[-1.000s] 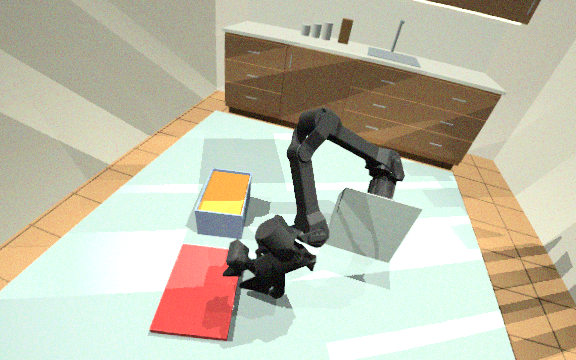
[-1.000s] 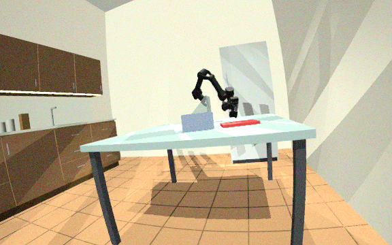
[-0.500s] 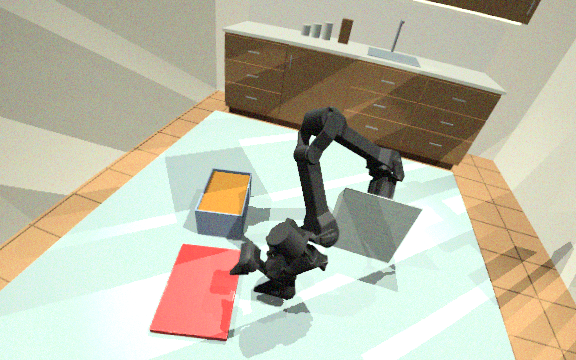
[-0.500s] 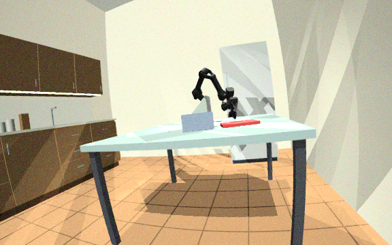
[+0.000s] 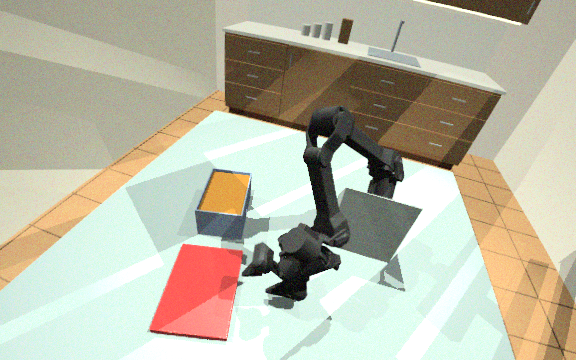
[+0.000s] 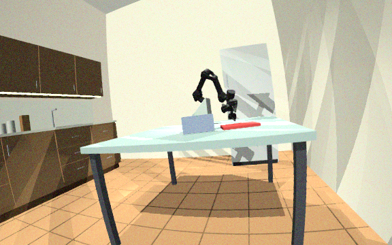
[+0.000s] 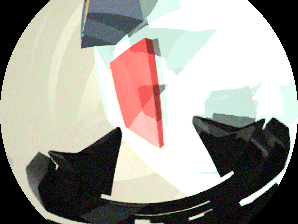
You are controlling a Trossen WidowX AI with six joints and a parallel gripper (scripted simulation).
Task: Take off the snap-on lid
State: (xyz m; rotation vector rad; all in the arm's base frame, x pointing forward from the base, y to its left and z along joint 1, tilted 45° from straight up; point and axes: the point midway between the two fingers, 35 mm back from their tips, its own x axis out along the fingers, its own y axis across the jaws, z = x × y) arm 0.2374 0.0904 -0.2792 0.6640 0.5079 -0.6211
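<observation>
Now: the lid 13 cm ahead of my gripper tip, 3 cm to the left of it and 5 cm below it. Also, from my gripper tip: storage box: 19 cm ahead, 25 cm to the right, 1 cm below.
</observation>
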